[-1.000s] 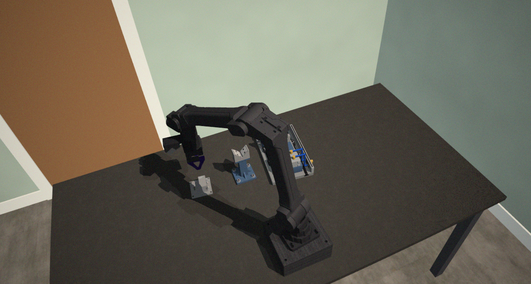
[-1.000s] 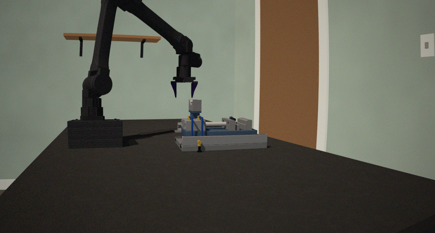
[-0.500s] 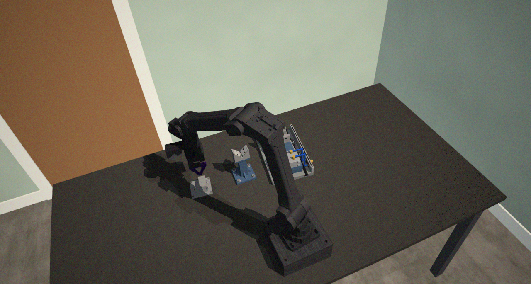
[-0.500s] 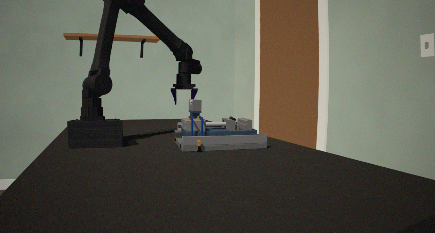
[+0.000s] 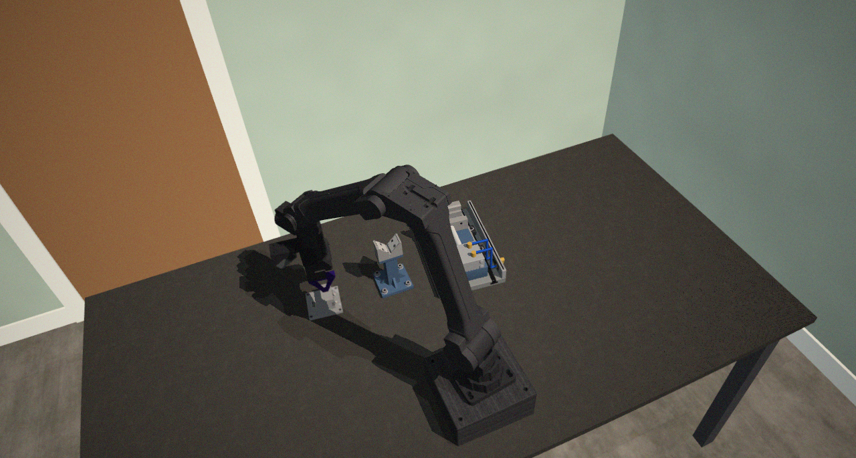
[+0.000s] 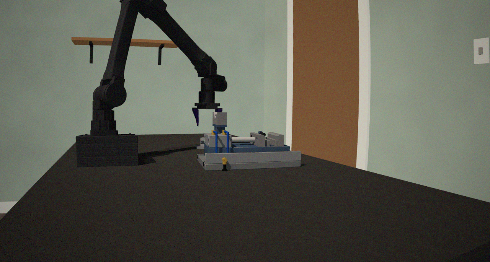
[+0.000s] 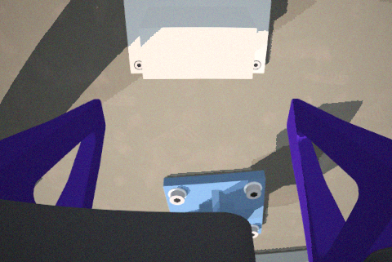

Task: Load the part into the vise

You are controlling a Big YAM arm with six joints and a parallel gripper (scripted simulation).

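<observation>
My gripper is now 80 mm above the part. The rest, counted from my hand: grey infeed plate (100 mm below, 10 mm to the left).
</observation>
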